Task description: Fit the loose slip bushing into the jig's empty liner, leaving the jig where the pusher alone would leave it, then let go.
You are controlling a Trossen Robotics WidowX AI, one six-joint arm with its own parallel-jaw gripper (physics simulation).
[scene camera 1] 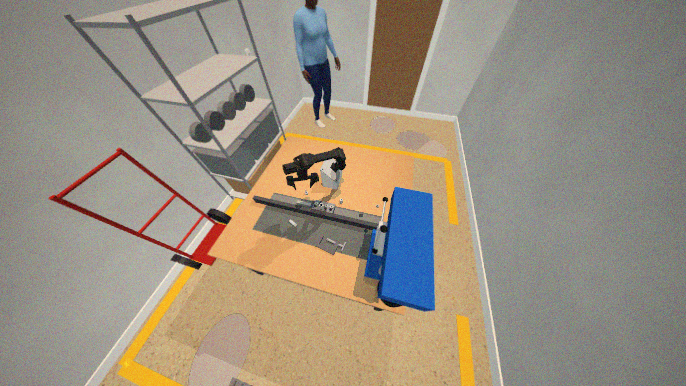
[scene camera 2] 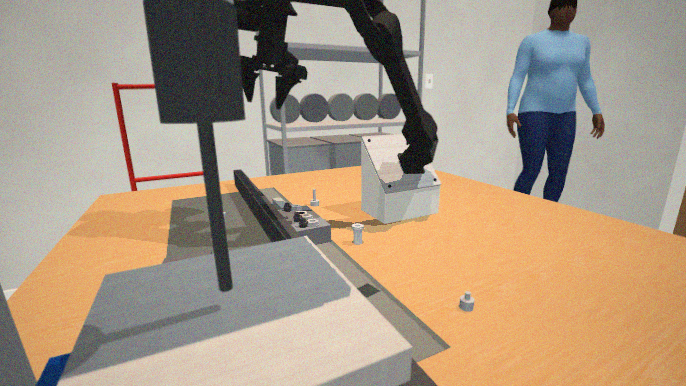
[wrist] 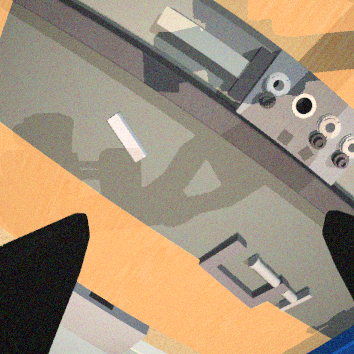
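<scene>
The jig [scene camera 1: 325,206] [scene camera 2: 315,234] [wrist: 270,122] is a grey block lying against a long dark rail [scene camera 1: 295,205] [scene camera 2: 260,207] [wrist: 200,107]. Its empty liner [wrist: 304,105] is a white ring around a dark hole; the other liners show ringed inserts. A dark plate [wrist: 252,75], with a pale bar behind it, is at the jig's left end in the wrist view. The loose slip bushing [scene camera 1: 341,200] [scene camera 2: 357,233] looks like the flanged, hollow cylinder standing upright beside the jig. My gripper [scene camera 1: 303,187] [scene camera 2: 264,103] [wrist: 208,224] is open and empty, high above the table.
A pin on a round base [scene camera 2: 314,198] and a short stepped piece [scene camera 2: 466,302] stand on the table [scene camera 2: 525,260]. A pale stick [wrist: 126,137] and a C-shaped frame [wrist: 232,277] lie beyond the rail. A blue box [scene camera 1: 412,245] stands at the table's right; a dark post [scene camera 2: 212,200] rises in front.
</scene>
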